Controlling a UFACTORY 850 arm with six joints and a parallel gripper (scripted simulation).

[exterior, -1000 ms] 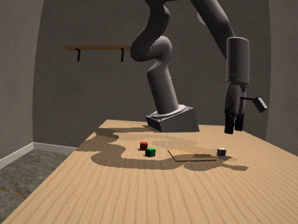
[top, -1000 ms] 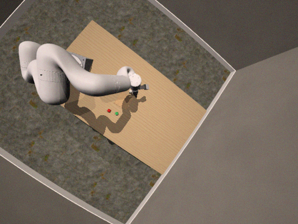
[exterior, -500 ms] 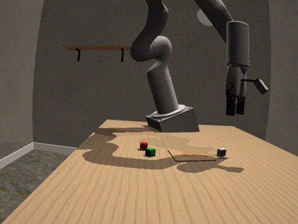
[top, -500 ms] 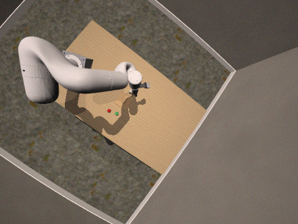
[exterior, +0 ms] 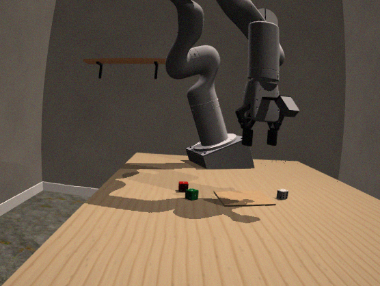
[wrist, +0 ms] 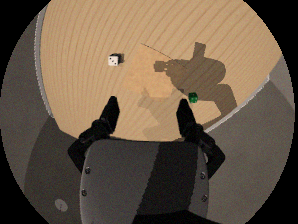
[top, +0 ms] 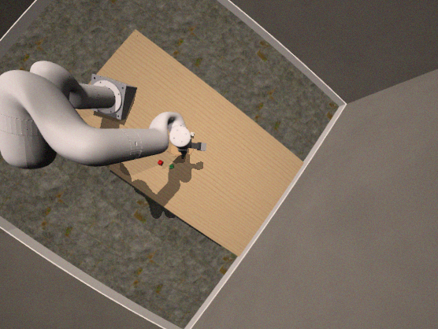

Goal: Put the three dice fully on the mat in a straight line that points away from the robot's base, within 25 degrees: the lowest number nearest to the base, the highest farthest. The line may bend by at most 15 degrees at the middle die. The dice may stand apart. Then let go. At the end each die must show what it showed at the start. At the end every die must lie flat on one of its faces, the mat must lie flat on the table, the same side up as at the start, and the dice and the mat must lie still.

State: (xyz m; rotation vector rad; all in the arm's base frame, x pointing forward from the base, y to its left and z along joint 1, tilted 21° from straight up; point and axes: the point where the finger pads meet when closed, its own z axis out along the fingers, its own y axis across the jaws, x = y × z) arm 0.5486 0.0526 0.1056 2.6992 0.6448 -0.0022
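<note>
The red die is 18 cm to the right of my hand, 14 cm below it and 9 cm behind it. Round my hand: white die (14 cm below, 9 cm to the left, 2 cm behind); then green die (16 cm to the right, 14 cm below, 1 cm behind); then tan mat (16 cm below, 2 cm to the right, 2 cm behind).
</note>
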